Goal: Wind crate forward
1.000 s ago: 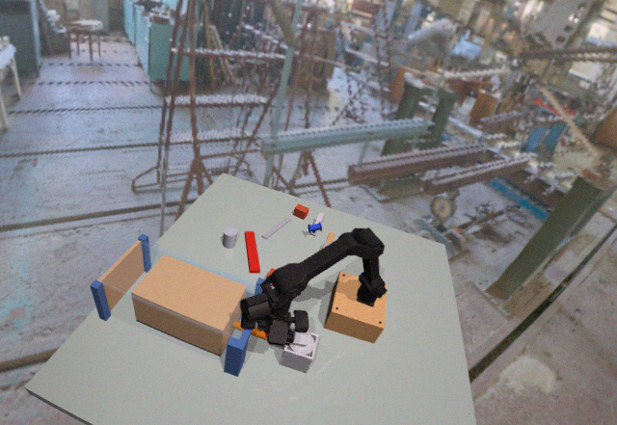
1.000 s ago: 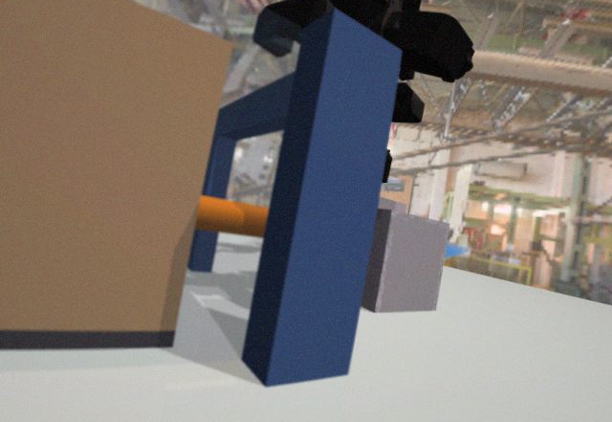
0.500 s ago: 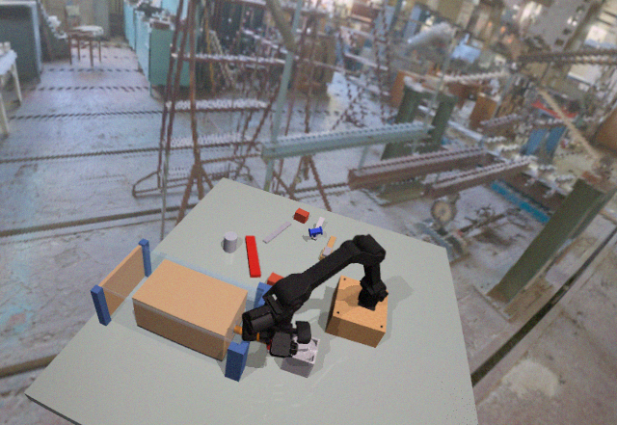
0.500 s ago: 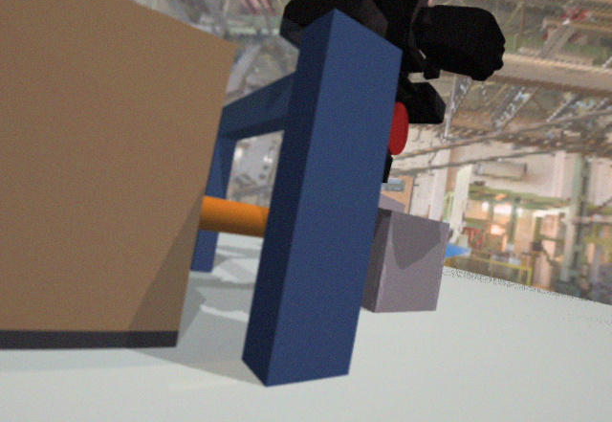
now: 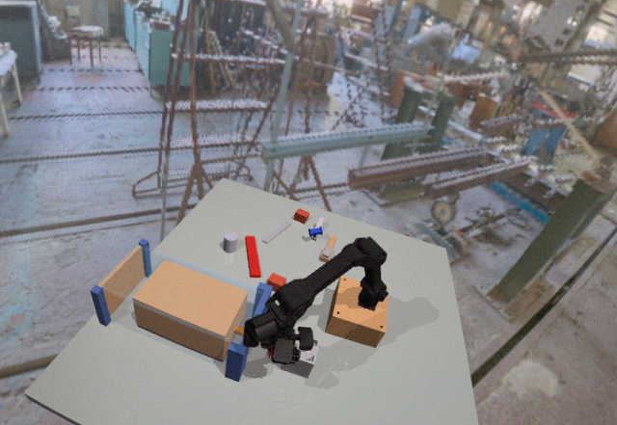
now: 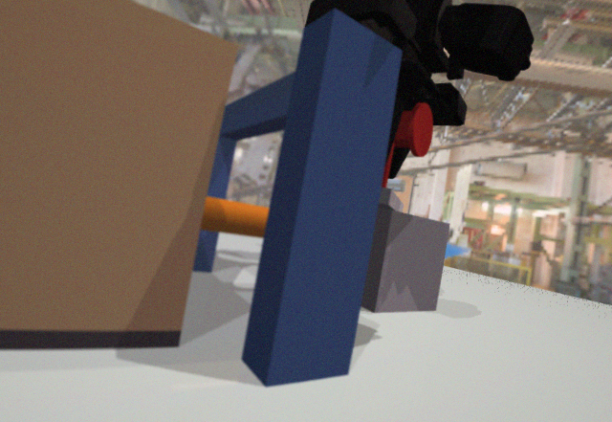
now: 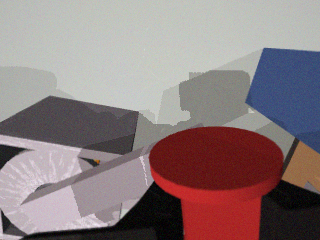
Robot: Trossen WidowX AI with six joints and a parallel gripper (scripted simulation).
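Right now my gripper tip is 3 cm past the winch handle with red knob, 2 cm to the left of it and 1 cm above it. From my gripper tip the other things lie so: grey winch 9 cm behind, 7 cm to the right, 8 cm below; then blue steel frame 8 cm ahead, 6 cm to the right, 1 cm below; then red bar 24 cm ahead, 44 cm to the right, 11 cm below.
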